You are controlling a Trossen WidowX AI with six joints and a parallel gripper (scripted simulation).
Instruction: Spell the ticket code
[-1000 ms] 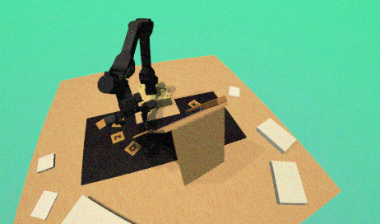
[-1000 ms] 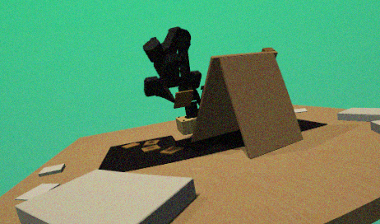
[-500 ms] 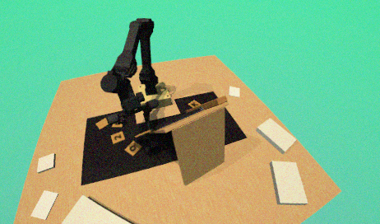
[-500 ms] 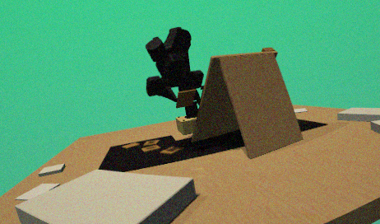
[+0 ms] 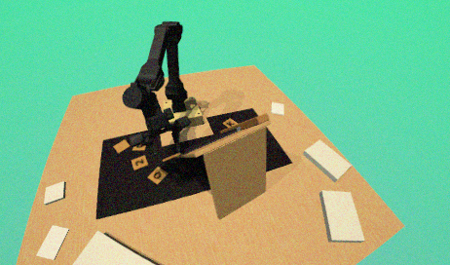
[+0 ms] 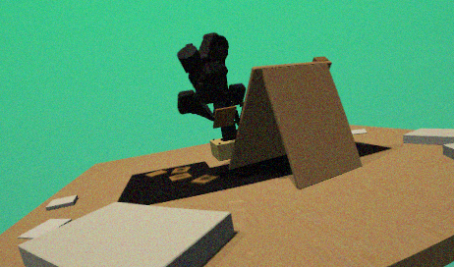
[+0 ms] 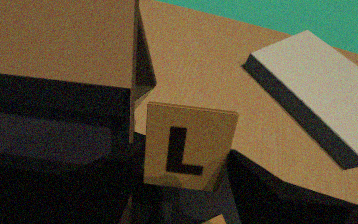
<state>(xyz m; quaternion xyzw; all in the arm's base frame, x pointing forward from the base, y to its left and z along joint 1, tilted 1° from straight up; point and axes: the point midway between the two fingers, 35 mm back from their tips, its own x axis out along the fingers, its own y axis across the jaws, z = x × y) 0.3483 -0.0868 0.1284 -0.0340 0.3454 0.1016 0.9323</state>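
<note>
The white ticket is 8 cm behind my gripper tip, 10 cm to the left of it and 7 cm below it. Round my gripper tip: black mat 17 cm behind, 8 cm to the left, 16 cm below.
</note>
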